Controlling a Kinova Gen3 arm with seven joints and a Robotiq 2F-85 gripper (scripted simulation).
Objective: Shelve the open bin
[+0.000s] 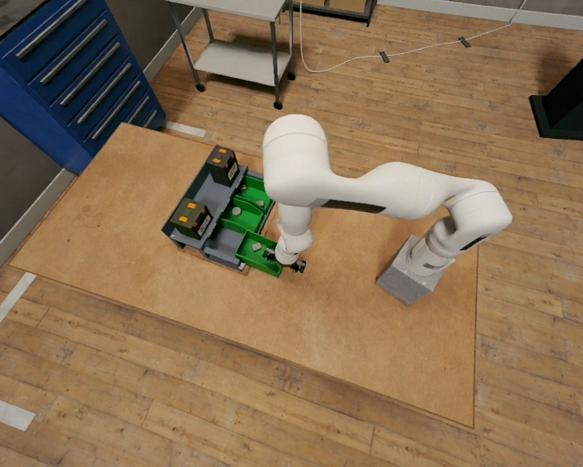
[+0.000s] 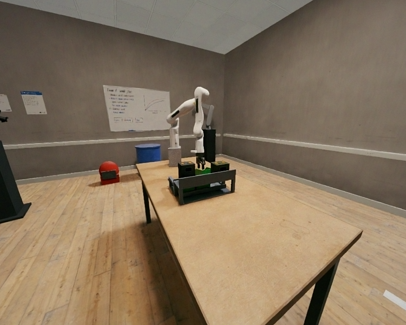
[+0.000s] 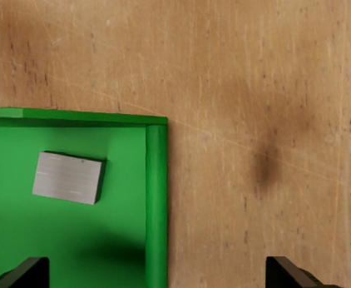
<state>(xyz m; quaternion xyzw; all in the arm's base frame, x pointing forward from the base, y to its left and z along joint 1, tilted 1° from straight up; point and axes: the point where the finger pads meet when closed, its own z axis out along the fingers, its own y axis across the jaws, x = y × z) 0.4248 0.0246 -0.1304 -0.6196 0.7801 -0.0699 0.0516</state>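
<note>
The grey part lies 11 cm ahead of my hand, 7 cm to the right of it and 3 cm below it. The rest, counted from my hand: grey shelf: 23 cm ahead, 19 cm to the right, 1 cm above.
</note>
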